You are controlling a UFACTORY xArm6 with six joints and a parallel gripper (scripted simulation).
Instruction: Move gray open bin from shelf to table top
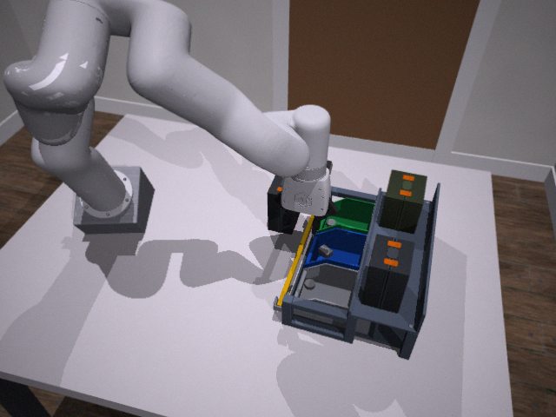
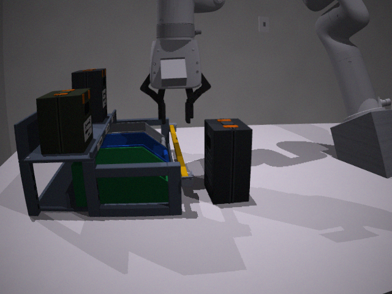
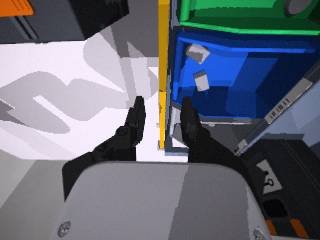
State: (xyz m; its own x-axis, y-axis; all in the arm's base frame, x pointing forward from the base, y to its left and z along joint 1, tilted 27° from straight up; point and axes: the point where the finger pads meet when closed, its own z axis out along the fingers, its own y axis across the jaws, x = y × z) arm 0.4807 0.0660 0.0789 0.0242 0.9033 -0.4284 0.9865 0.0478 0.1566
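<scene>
My hand is 70 mm above the yellow bar. Also, from my hand: gray open bin (110 mm to the right, 100 mm ahead, 90 mm below); then blue bin (100 mm ahead, 90 mm below); then dark box (110 mm to the left, 80 mm behind, 60 mm below).
</scene>
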